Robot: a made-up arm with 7 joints.
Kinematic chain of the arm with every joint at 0, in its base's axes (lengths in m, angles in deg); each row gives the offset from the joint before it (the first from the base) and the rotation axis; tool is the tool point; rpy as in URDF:
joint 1: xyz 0 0 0.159 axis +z
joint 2: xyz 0 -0.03 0.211 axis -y
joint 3: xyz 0 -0.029 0.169 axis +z
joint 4: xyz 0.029 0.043 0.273 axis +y
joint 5: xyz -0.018 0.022 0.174 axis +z
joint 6: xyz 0 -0.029 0.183 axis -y
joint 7: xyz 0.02 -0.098 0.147 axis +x
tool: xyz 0 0 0 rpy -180 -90 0
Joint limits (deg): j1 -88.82..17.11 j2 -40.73..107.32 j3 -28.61..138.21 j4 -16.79..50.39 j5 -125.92..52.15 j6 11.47..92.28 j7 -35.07..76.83
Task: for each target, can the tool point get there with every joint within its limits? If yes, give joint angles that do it. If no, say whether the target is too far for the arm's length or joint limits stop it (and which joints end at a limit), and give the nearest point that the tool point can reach.
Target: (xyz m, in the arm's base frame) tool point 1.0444 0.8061 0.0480
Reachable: no: too far | nearest point 0.3935 0.6723 0.1307 | short by 0.670 m
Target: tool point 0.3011 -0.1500 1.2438
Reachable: yes | joints -11.11 -19.00 40.66 12.78 -12.97 47.74 -1.87
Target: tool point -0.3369 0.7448 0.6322
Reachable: yes | joints -54.85 76.32 93.24 42.58 6.56 74.33 21.36
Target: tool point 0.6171 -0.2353 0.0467
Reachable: no: joint limits stop it (at a limit: joint 2, joint 4, joint 5, joint 6) | nearest point 0.7616 -0.2904 0.5997 | short by 0.574 m
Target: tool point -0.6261 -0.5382 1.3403
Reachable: no: too far | nearest point -0.4908 -0.3873 1.1176 | short by 0.301 m
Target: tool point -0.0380 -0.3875 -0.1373
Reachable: no: joint limits stop it (at a limit: joint 1, joint 2, joint 4, joint 6) | nearest point -0.5360 -0.4031 -0.0852 | short by 0.501 m
